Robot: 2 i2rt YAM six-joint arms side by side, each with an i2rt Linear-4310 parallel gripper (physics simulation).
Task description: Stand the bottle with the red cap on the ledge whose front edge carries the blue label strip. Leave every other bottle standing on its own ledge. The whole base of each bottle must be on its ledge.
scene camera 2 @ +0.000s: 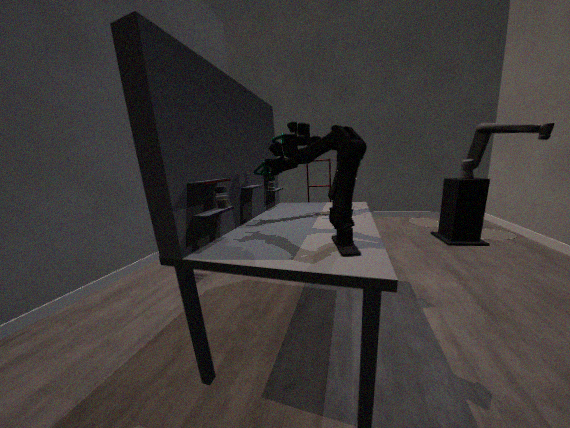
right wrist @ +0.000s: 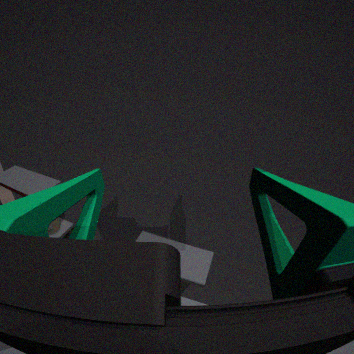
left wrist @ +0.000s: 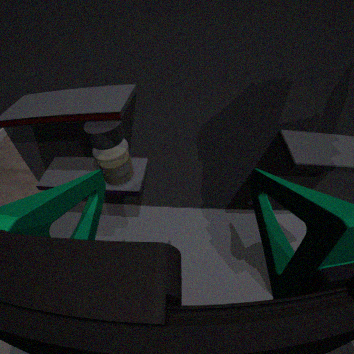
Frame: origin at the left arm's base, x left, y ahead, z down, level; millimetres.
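Seen in the pictures: left gripper, fingertip midpoint: [scene camera 2: 257,172] [left wrist: 177,177]; right gripper, fingertip midpoint: [scene camera 2: 272,140] [right wrist: 176,176]; left arm's base, link origin: [scene camera 2: 344,245].
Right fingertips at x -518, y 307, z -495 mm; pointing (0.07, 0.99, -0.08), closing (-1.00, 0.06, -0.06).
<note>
Offsets run from my right fingertips to a thing's top centre. Level surfaces: height alone.
The bottle with the red cap does not show in these views. No blue label strip can be made out. A bottle with a grey cap @[dx +340, dy +238, dz +235 mm] [scene camera 2: 222,201] [left wrist: 116,162] stands upright on a low ledge @[dx +393, dy +259, dz +340 mm] [scene camera 2: 206,214] [left wrist: 67,166] with a dark purplish front edge. Another pale bottle @[dx -311, dy +56, dz +235 mm] [scene camera 2: 271,185] stands at the far ledge [scene camera 2: 278,190]. A middle ledge @[dx +9, dy +149, dz +270 mm] [scene camera 2: 250,187] [left wrist: 325,151] bears no visible bottle. My left gripper [scene camera 2: 261,169] [left wrist: 177,177] is open and empty, in front of the board. My right gripper [scene camera 2: 281,137] [right wrist: 176,176] is open and empty, higher and farther along the board.
A shelf with a red front strip [scene camera 2: 204,181] [left wrist: 75,103] covers the grey-capped bottle from above. The tall dark board [scene camera 2: 200,110] rises along the table's @[dz +495 mm] [scene camera 2: 235,255] edge. A ledge [right wrist: 198,262] shows low in the right wrist view. Another robot arm [scene camera 2: 480,142] stands on a pedestal away from the table.
</note>
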